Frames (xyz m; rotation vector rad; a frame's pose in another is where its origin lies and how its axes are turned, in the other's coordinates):
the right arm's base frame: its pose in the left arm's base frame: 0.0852 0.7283 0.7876 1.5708 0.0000 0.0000
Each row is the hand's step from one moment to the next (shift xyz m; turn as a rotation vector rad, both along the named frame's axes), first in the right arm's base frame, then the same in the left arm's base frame.
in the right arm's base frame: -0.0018 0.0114 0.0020 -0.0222 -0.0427 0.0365
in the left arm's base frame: -0.0018 -0.0020 0.0114 -0.0222 -0.0365 -0.0427
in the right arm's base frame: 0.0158 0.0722 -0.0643 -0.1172 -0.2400 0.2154
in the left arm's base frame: 0.0158 0.0643 0.0722 -0.1172 -0.2154 -0.2400
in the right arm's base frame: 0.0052 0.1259 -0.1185 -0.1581 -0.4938 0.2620
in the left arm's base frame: 0.0052 0.1185 0.1259 -0.1581 -0.2620 -0.4938
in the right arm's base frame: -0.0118 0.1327 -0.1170 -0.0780 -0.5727 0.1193
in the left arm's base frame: -0.0118 0.1170 0.1327 -0.0780 -0.1193 -0.5727
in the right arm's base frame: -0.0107 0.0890 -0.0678 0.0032 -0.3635 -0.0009
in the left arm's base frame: -0.0107 0.0678 0.0890 0.0032 0.0009 -0.3635
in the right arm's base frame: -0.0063 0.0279 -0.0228 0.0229 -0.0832 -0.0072
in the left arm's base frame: -0.0063 0.0228 0.0279 0.0229 0.0072 -0.0832
